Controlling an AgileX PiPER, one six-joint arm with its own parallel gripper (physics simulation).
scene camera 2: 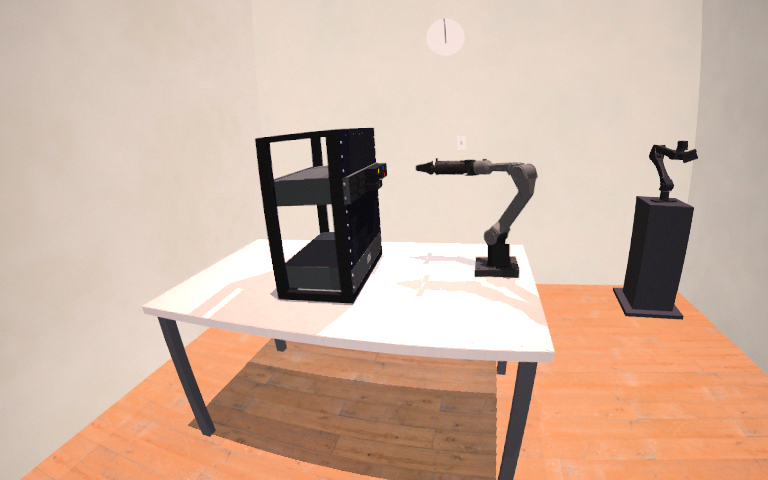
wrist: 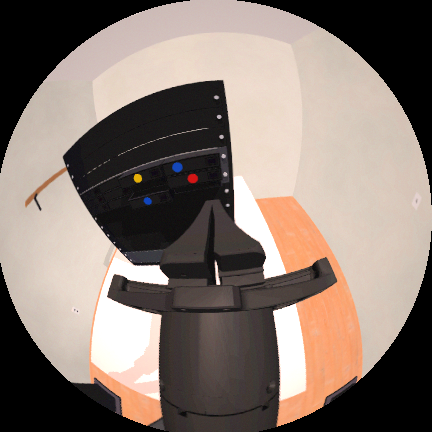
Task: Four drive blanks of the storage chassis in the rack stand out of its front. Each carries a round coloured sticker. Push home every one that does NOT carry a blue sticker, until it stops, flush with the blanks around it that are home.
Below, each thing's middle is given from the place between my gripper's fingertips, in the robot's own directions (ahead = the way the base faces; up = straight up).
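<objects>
I see the black rack (scene camera 2: 343,260) 12 cm below my hand, 24 cm to the left of it and 27 cm ahead of it.
</objects>
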